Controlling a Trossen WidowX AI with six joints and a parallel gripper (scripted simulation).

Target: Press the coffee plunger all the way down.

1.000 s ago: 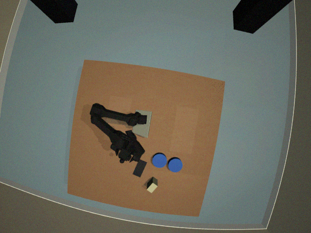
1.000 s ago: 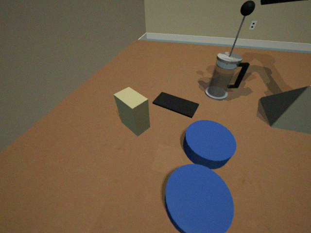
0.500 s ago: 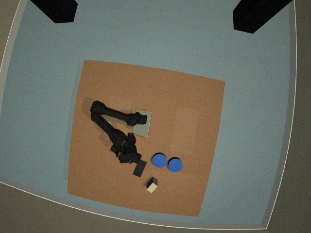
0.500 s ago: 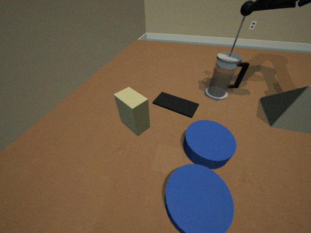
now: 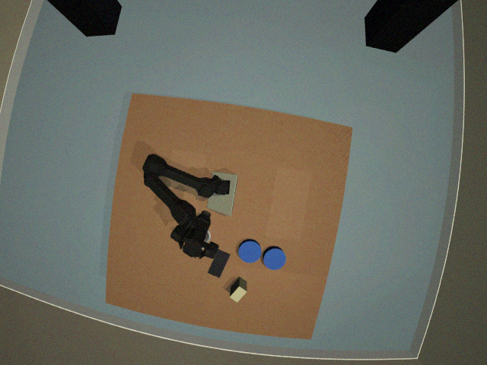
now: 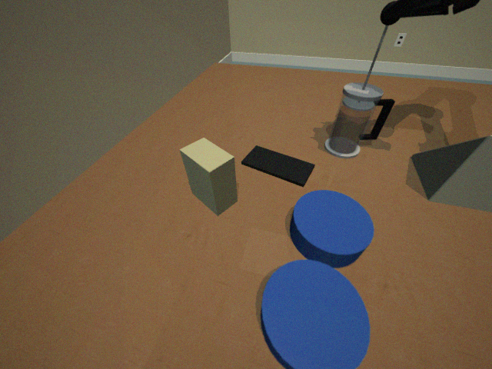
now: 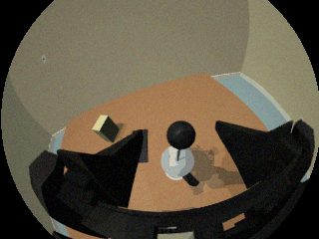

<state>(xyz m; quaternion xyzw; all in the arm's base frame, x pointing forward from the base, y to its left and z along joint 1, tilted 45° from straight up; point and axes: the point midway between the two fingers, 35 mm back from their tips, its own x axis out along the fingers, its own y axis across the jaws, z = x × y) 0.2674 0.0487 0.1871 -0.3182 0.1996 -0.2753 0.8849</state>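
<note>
Now: the coffee press 2 cm behind my gripper tip and 14 cm below it.
</note>
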